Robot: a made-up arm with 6 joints.
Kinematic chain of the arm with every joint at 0, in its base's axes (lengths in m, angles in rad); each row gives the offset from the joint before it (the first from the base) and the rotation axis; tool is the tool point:
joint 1: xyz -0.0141 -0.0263 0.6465 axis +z
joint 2: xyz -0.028 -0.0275 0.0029 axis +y
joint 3: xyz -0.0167 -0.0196 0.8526 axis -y
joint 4: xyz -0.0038 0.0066 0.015 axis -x
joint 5: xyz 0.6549 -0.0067 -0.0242 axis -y
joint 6: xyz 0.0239 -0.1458 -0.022 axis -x
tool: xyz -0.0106 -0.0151 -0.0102
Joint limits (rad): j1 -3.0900..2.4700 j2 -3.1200..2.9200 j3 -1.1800..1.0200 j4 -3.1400..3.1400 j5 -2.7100..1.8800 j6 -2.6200..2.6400
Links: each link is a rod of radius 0.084 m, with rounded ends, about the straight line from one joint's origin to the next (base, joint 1, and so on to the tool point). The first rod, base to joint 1, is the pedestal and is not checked.
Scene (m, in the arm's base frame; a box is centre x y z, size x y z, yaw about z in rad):
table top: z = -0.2
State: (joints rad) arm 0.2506 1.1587 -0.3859 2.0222 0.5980 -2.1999
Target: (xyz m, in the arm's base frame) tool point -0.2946 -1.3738 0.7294
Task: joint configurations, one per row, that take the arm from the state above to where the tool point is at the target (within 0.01 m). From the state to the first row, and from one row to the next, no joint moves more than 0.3 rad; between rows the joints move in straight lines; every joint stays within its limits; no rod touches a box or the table.
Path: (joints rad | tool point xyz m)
1: -0.0340 1.1567 -0.2604 1.9928 0.5955 -2.1920 | 0.9874 -0.0821 0.3615
2: -0.3186 1.1548 -0.1350 1.9634 0.5931 -2.1841 | 1.0060 -0.3901 0.4009
3: -0.6031 1.1528 -0.0095 1.9339 0.5906 -2.1762 | 0.9216 -0.7075 0.4505
4: -0.8877 1.1509 0.1160 1.9045 0.5881 -2.1683 | 0.7320 -0.9979 0.5091
5: -1.1723 1.1489 0.2414 1.8751 0.5856 -2.1604 | 0.4483 -1.2248 0.5759
6: -1.4569 1.1470 0.3669 1.8457 0.5832 -2.1525 | 0.0946 -1.3572 0.6497
7: -1.7415 1.1450 0.4924 1.8162 0.5807 -2.1446 | -0.2946 -1.3738 0.7294

